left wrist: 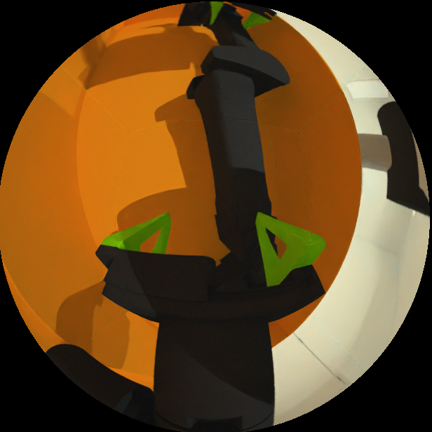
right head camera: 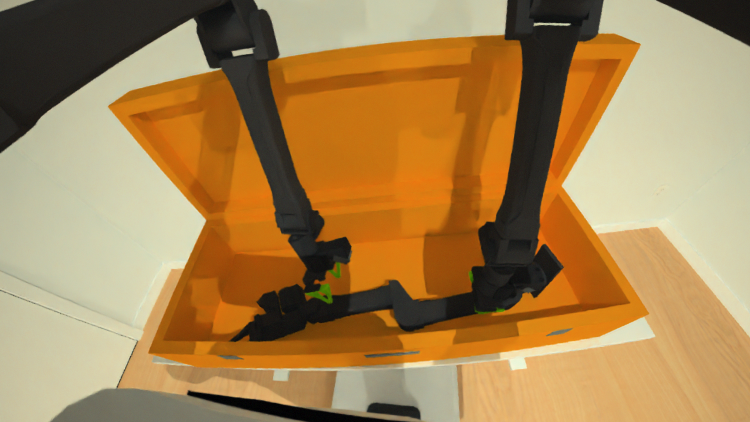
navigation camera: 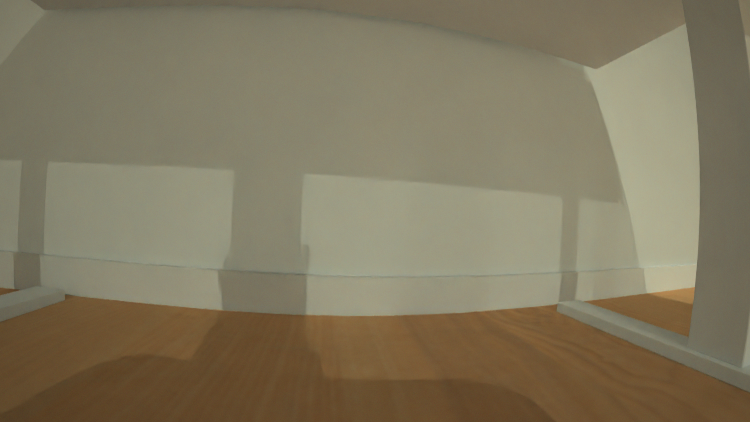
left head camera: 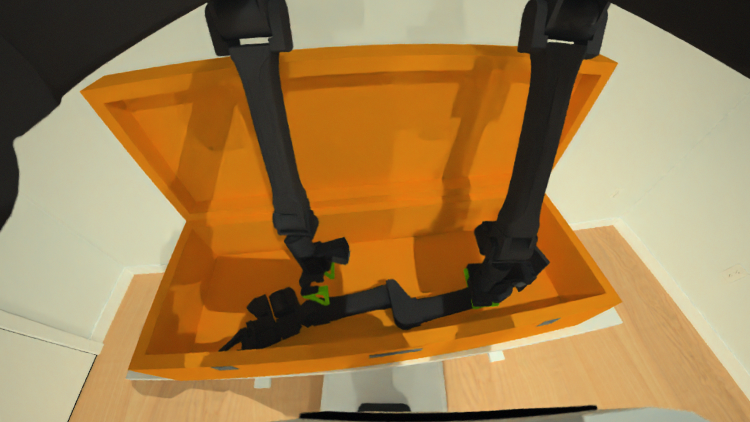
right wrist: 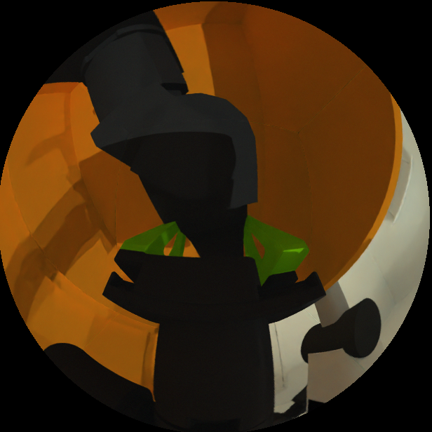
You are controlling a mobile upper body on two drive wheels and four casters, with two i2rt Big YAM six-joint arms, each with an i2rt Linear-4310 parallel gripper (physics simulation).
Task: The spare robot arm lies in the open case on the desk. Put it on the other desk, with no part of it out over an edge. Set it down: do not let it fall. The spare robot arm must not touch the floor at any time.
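Frame: origin at the left arm's base, x right, y back, z down, level; metres.
Seen in the pictures: left gripper, between the fingertips: (right head camera: 335, 289) (left head camera: 330, 291); right gripper, between the fingertips: (right head camera: 479, 302) (left head camera: 472, 297).
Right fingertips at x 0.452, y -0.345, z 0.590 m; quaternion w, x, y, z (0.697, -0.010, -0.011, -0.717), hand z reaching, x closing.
Observation:
Pixels of each thing's middle, then the offset from my right fingertips to it. "*": a spot on its surface instead. Level surfaces: height alone.
- open orange case, a spot on its surface: (left head camera: 314, 362) * dx -0.398, dy +0.172, dz -0.050 m
- case's raised lid, a spot on its surface: (left head camera: 367, 125) (right head camera: 368, 125) * dx -0.293, dy -0.315, dz -0.327 m
- white desk, height of its surface: dz +0.100 m
The black spare robot arm (left head camera: 361, 301) (right head camera: 361, 301) (left wrist: 235, 135) (right wrist: 185, 115) lies lengthwise in the open orange case (left head camera: 314, 362) (right head camera: 293, 356), near its front wall. My left gripper (left head camera: 323, 284) (right head camera: 328, 282) (left wrist: 212, 217) is open, its green fingers just above and behind the spare arm's left part. In the left wrist view, the spare arm runs nearer the picture's right finger. My right gripper (left head camera: 474, 289) (right head camera: 479, 293) (right wrist: 213, 218) is shut on the spare arm's right part, inside the case. The other desk cannot be made out in these views.
The case's raised lid (left head camera: 367, 125) (right head camera: 367, 131) stands behind both arms. The case sits on a white desk (left head camera: 603, 321) (right head camera: 631, 333). A pale panel (left head camera: 41, 367) (right head camera: 52, 341) is at lower left. A grey upright post (navigation camera: 721, 183) stands at right in the navigation view.

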